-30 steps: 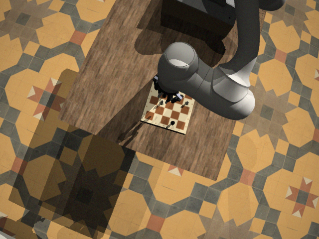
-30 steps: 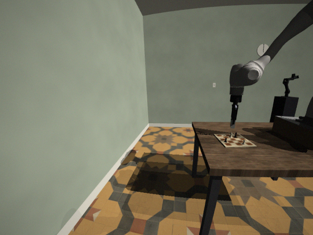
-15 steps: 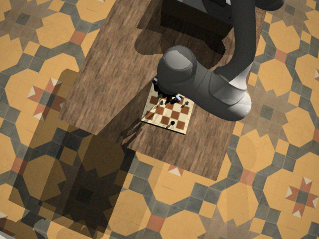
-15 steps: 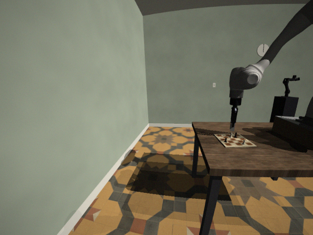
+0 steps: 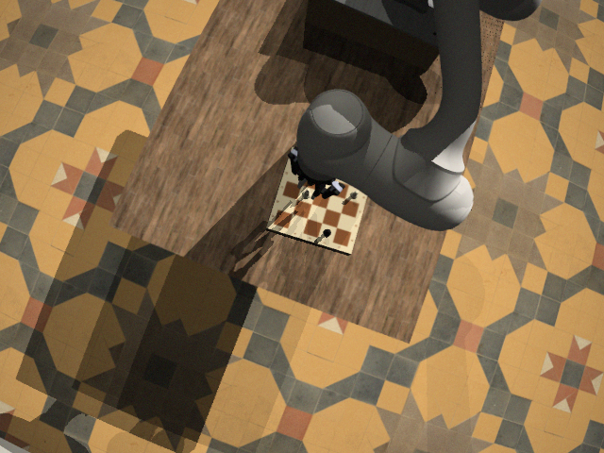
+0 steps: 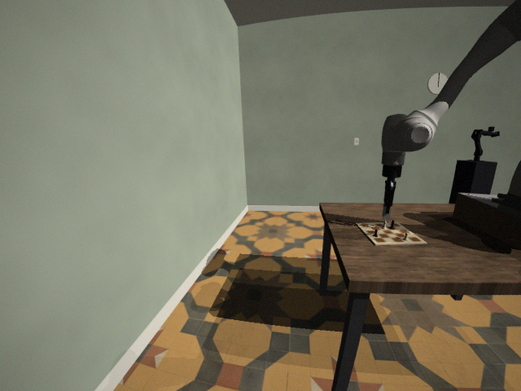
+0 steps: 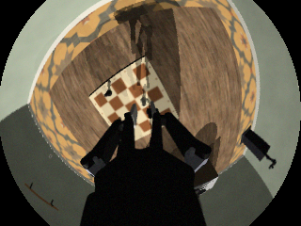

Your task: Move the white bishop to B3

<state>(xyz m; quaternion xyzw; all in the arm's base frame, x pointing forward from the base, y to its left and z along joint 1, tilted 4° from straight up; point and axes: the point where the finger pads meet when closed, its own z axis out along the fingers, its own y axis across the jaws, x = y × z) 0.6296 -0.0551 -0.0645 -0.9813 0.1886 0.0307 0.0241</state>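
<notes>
Now: hand 60 mm above the white bishop. Also, from my hand: chessboard: 40 mm to the left, 90 mm below; then black piece: 80 mm ahead, 80 mm to the left, 70 mm below.
</notes>
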